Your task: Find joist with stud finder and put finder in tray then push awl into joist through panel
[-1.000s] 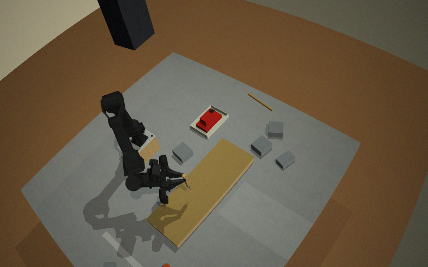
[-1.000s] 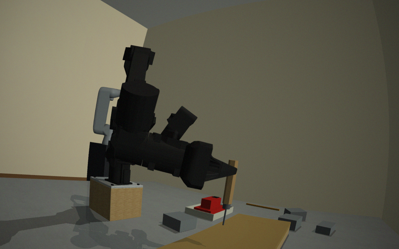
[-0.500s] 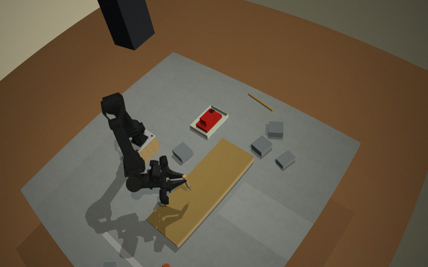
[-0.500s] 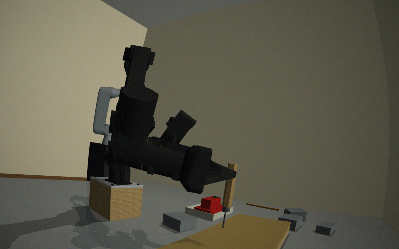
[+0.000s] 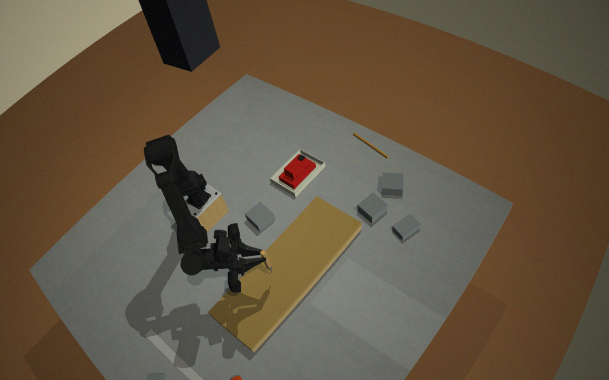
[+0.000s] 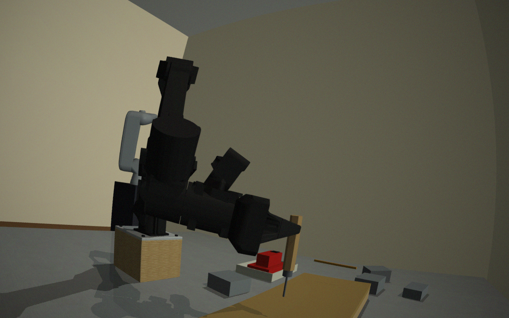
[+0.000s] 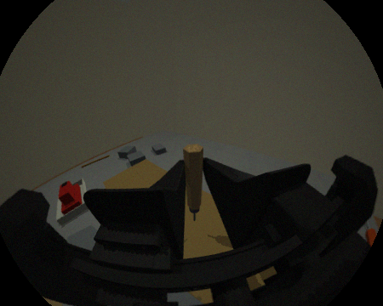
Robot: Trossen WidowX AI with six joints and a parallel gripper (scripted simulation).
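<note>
My gripper tip is 60 mm above the awl. From my gripper tip the other things lie so: red stud finder: 400 mm to the left, 180 mm behind, 140 mm below; white strip: 380 mm to the right, 190 mm below, 110 mm behind; tray: 390 mm to the left, 180 mm below, 180 mm behind.
</note>
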